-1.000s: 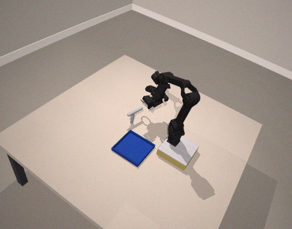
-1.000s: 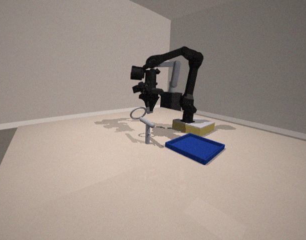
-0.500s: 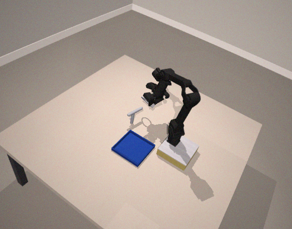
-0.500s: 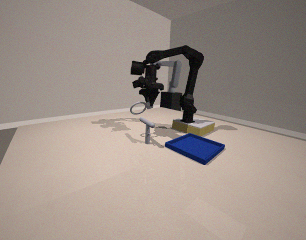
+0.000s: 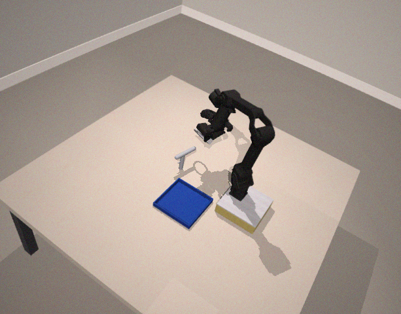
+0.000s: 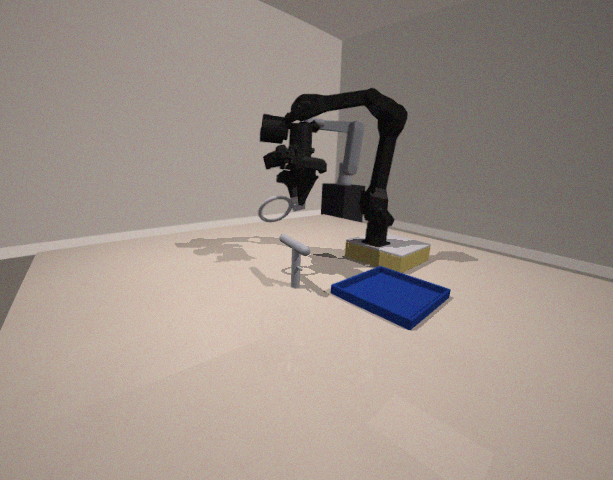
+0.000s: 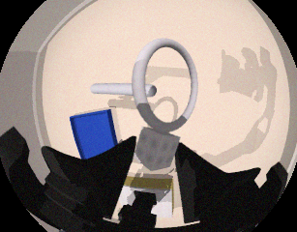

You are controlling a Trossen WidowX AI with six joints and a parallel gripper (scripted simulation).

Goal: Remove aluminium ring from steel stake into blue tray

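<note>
The blue tray is 7 cm behind my gripper tip, 25 cm to the left of it and 16 cm below it. From my gripper tip the other things lie so: aluminium ring (4 cm ahead, 2 cm to the right).
</note>
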